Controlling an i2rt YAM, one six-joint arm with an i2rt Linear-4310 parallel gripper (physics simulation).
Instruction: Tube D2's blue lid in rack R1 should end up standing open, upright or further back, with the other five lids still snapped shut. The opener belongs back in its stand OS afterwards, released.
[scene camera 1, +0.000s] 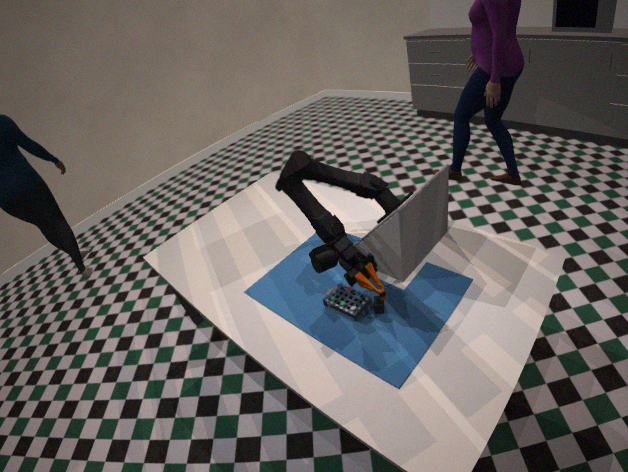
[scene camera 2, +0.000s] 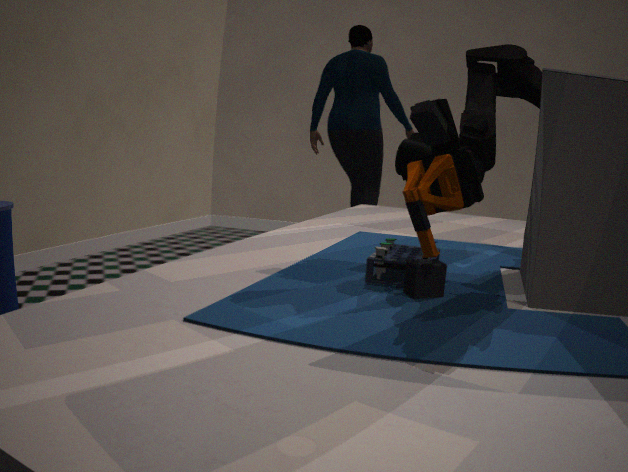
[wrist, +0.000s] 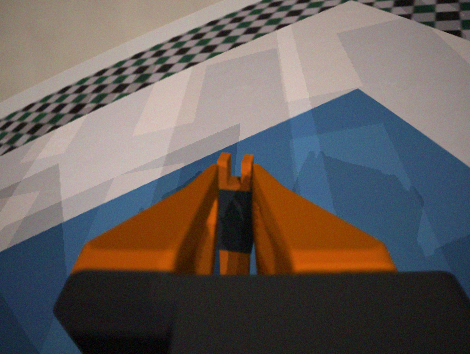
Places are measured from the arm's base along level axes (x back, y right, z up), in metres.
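Where they show: gripper, fingertip midpoint: (scene camera 1: 381, 290) (scene camera 2: 412, 196) (wrist: 235, 176); arm's base, link origin: (scene camera 1: 395, 209).
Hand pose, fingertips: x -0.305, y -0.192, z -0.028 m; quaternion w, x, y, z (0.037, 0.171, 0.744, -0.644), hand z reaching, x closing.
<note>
Each offset is from my fingertips to the top centre of the thing. Level surfaces: height alone.
My gripper (scene camera 1: 374, 285) (scene camera 2: 416, 194) (wrist: 235, 176) is shut on the opener @[dx +0.010, dy +0.007, dz +0.011 m] (scene camera 2: 424, 229) (wrist: 235, 221), a thin bar with a dark grip and an orange forked tip. The opener points down, and its lower end meets the top of the dark stand OS @[dx +0.015, dy +0.032, dz -0.074 m] (scene camera 1: 379, 307) (scene camera 2: 425, 279). Rack R1 @[dx -0.034, dy +0.126, dz -0.072 m] (scene camera 1: 346, 302) (scene camera 2: 384, 267) stands right beside the stand on the blue mat @[dz -0.114 m] (scene camera 1: 298, 286) (scene camera 2: 303, 300). Two green lids show on the rack in scene camera 1. The lids are too small to tell which are open.
A tilted grey panel (scene camera 1: 410, 229) (scene camera 2: 539, 211) stands just behind the arm. A person (scene camera 1: 490, 89) (scene camera 2: 359, 117) walks on the checkered floor beyond the white platform (scene camera 1: 218, 243). A grey cabinet (scene camera 1: 436, 70) stands at the far wall.
</note>
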